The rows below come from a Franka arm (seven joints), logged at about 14 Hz.
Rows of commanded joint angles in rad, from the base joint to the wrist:
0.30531, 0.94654, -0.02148, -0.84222, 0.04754, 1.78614, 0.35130
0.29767, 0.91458, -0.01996, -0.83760, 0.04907, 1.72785, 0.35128
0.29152, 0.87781, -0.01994, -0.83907, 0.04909, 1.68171, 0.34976
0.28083, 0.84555, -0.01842, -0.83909, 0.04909, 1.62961, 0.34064
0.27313, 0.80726, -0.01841, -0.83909, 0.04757, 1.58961, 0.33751
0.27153, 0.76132, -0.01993, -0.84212, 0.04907, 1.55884, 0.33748
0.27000, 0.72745, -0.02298, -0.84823, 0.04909, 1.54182, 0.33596
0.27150, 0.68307, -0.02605, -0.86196, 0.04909, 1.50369, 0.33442
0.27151, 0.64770, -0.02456, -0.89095, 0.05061, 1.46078, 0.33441
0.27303, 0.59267, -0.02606, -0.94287, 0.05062, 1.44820, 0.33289
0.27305, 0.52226, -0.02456, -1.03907, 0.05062, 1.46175, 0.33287
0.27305, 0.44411, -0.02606, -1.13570, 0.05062, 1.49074, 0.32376
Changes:
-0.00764, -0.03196, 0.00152, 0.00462, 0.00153, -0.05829, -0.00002
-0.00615, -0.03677, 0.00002, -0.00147, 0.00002, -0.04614, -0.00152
-0.01069, -0.03226, 0.00152, -0.00002, 0.00000, -0.05210, -0.00912
-0.00770, -0.03829, 0.00001, 0.00000, -0.00152, -0.04000, -0.00313
-0.00160, -0.04594, -0.00152, -0.00303, 0.00150, -0.03077, -0.00003
-0.00153, -0.03387, -0.00305, -0.00611, 0.00002, -0.01702, -0.00152
0.00150, -0.04438, -0.00307, -0.01373, 0.00000, -0.03813, -0.00154
0.00001, -0.03537, 0.00149, -0.02899, 0.00152, -0.04291, -0.00001
0.00152, -0.05503, -0.00150, -0.05192, 0.00001, -0.01258, -0.00152
0.00002, -0.07041, 0.00150, -0.09620, 0.00000, 0.01355, -0.00002
0.00000, -0.07815, -0.00150, -0.09663, 0.00000, 0.02899, -0.00911

